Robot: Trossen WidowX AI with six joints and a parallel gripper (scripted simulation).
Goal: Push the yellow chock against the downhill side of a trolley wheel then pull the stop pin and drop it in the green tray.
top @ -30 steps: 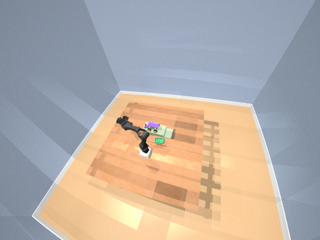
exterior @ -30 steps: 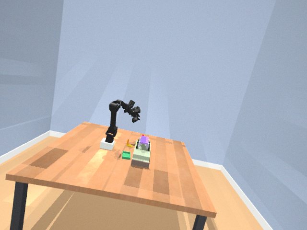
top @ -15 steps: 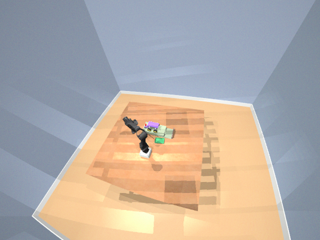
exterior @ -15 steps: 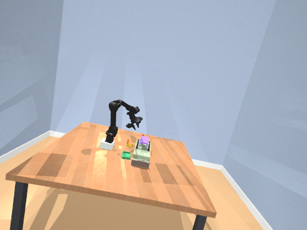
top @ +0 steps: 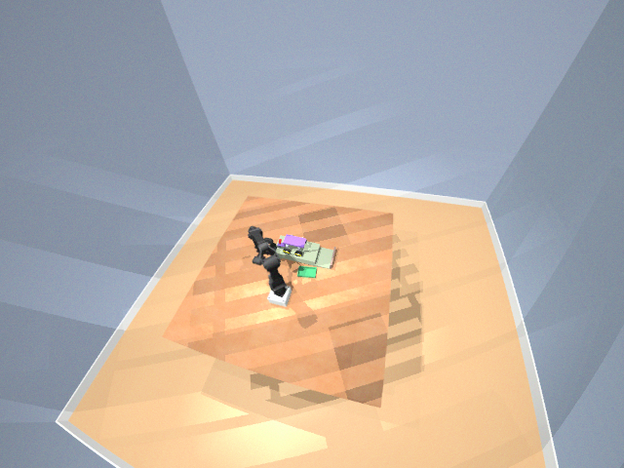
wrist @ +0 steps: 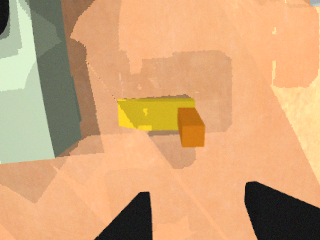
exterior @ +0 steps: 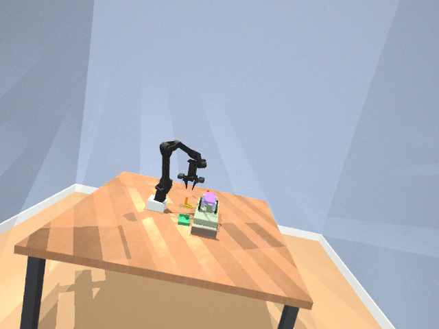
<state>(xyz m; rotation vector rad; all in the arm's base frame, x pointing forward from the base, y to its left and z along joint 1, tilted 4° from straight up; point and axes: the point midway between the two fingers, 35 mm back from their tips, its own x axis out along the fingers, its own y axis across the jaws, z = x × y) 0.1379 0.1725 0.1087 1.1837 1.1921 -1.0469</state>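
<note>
The yellow chock is 2 cm ahead of my gripper tip and 11 cm below it. From my gripper tip the other things lie so: trolley 17 cm ahead, 11 cm to the right, 2 cm below; then ramp 17 cm ahead, 12 cm to the right, 8 cm below; then red-headed stop pin 14 cm ahead, 2 cm to the right.
</note>
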